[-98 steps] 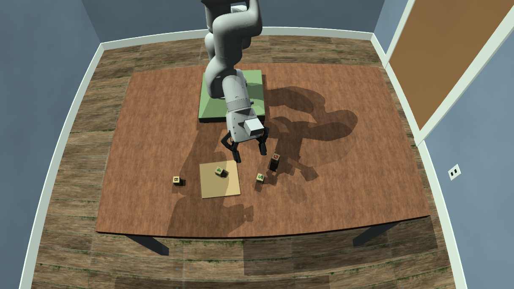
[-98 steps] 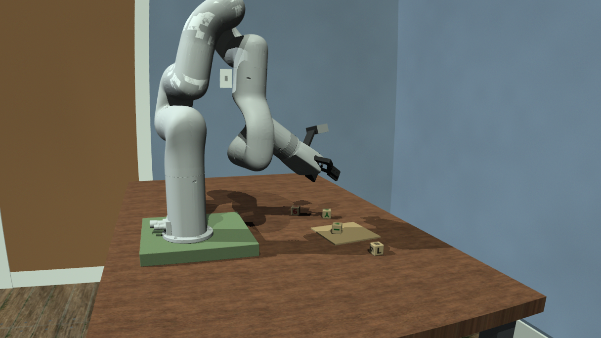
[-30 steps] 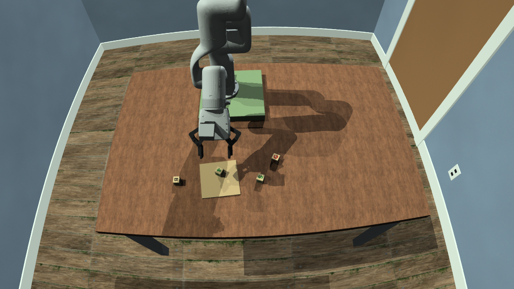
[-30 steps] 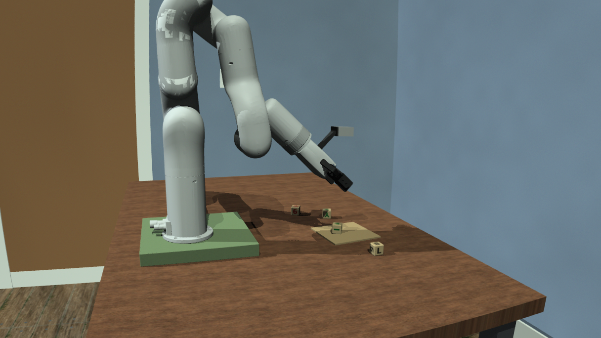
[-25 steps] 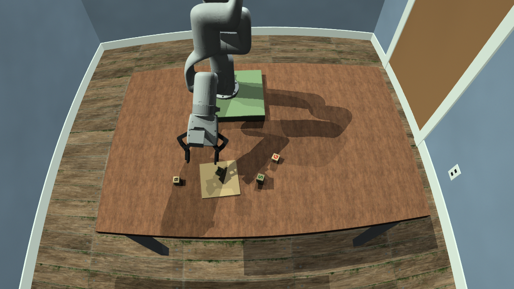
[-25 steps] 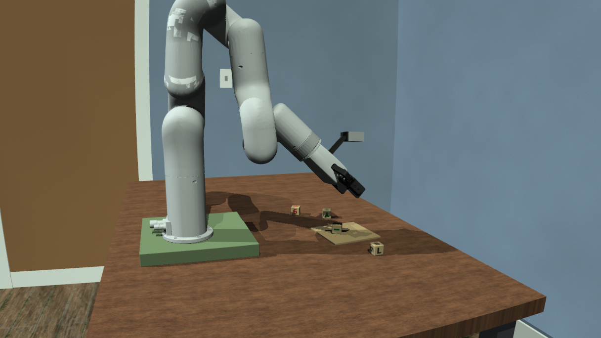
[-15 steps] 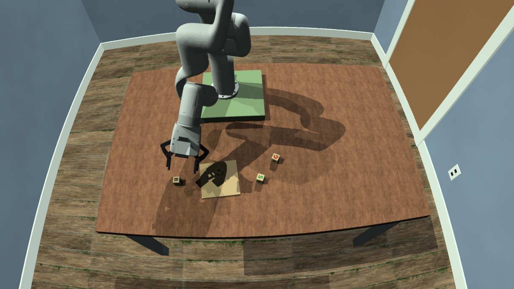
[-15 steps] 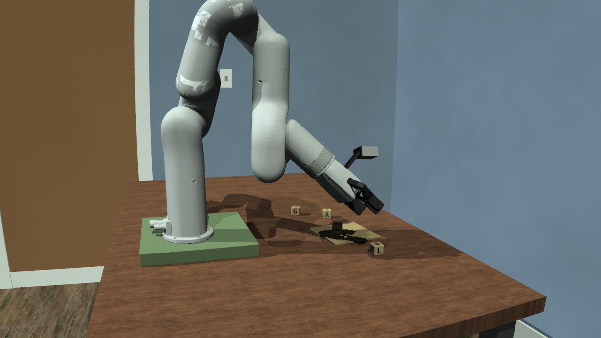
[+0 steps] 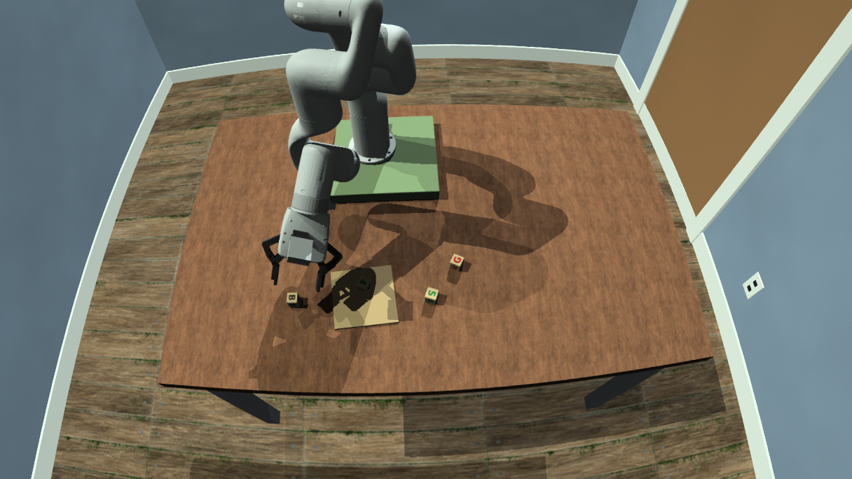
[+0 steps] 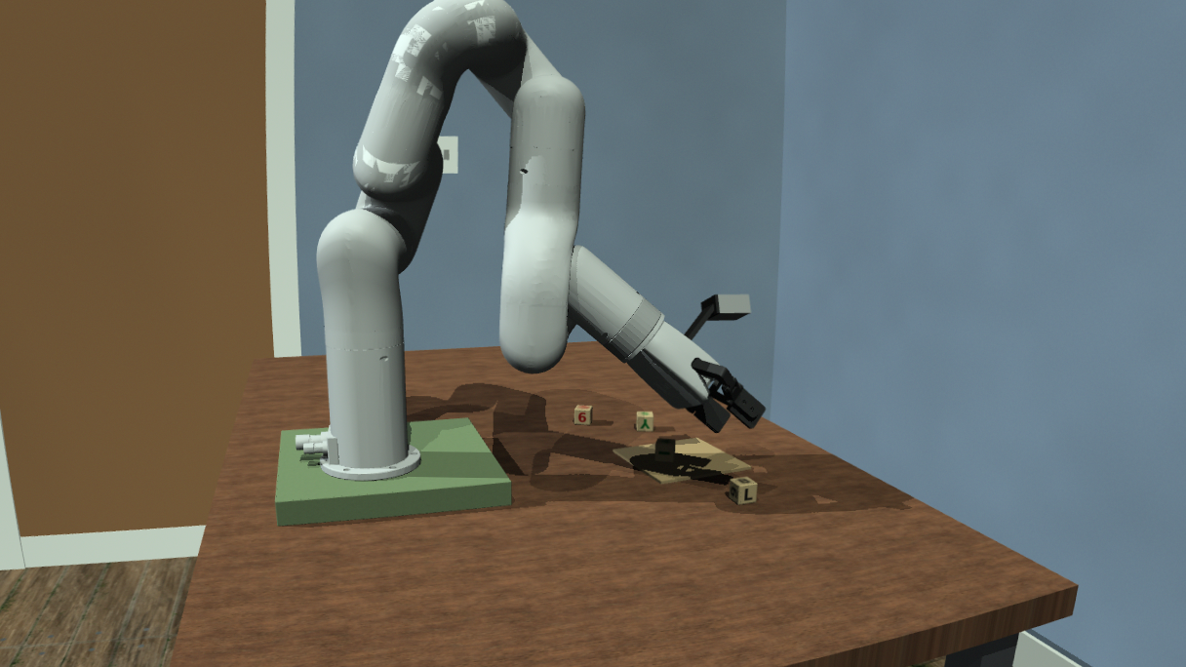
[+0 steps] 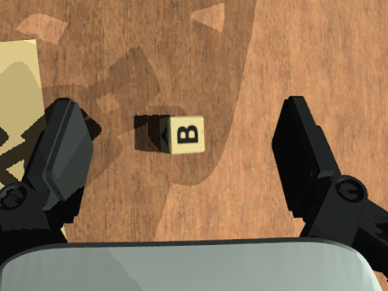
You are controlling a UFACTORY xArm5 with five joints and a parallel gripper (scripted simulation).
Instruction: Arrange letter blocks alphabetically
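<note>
Now: hand 4 cm past the cream block, 13 cm to the right of it and 8 cm above it. Round my hand: tan mat: 2 cm behind, 13 cm to the left, 10 cm below.
</note>
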